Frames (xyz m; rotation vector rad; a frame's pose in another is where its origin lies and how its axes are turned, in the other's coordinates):
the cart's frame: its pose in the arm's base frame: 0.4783 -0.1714 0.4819 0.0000 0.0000 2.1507
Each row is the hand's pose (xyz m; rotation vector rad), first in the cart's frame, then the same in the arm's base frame.
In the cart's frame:
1: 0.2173 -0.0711 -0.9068 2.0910 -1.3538 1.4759
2: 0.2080 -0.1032 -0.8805 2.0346 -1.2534 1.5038
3: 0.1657 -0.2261 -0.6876 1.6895 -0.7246 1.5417
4: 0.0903 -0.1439 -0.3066 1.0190 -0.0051 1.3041
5: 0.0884 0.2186 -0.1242 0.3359 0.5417 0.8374
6: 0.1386 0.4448 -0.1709 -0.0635 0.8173 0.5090
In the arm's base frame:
1: 0.4187 0.0493 -0.4249 -1.9066 -1.0435 -0.8872
2: 0.4507 0.0591 -0.3986 -1.8421 -1.0626 -0.9908
3: 0.5766 0.0911 -0.2057 -1.4465 -1.1464 -1.5607
4: 0.5492 -0.0170 0.1753 -0.6118 -1.1186 -2.4501
5: 0.2470 -0.2172 0.3577 -0.4579 0.7992 2.8787
6: 0.0303 -0.2992 0.3110 -1.0039 0.4458 2.4959

